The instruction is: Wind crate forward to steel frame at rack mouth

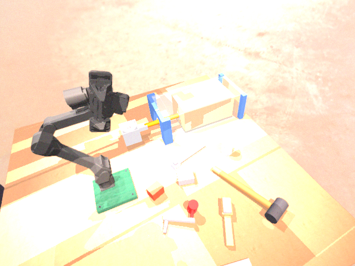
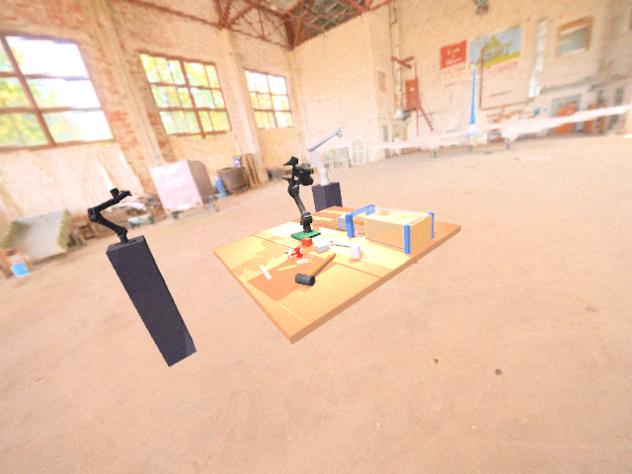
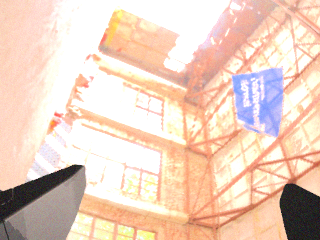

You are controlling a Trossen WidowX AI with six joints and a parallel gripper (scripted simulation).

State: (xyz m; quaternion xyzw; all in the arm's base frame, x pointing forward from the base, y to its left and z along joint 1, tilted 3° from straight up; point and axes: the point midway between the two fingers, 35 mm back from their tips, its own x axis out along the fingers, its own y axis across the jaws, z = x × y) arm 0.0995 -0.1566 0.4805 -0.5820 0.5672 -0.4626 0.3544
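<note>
My gripper tip is 140 mm short of the white crank handle, 130 mm to the left of it and 490 mm above it. The rest, counted from my gripper tip: blue steel frame (250 mm ahead, 410 mm to the left, 400 mm below); then wooden piece (300 mm ahead, 210 mm to the right, 490 mm below); then red grip (190 mm ahead, 130 mm to the right, 480 mm below).
</note>
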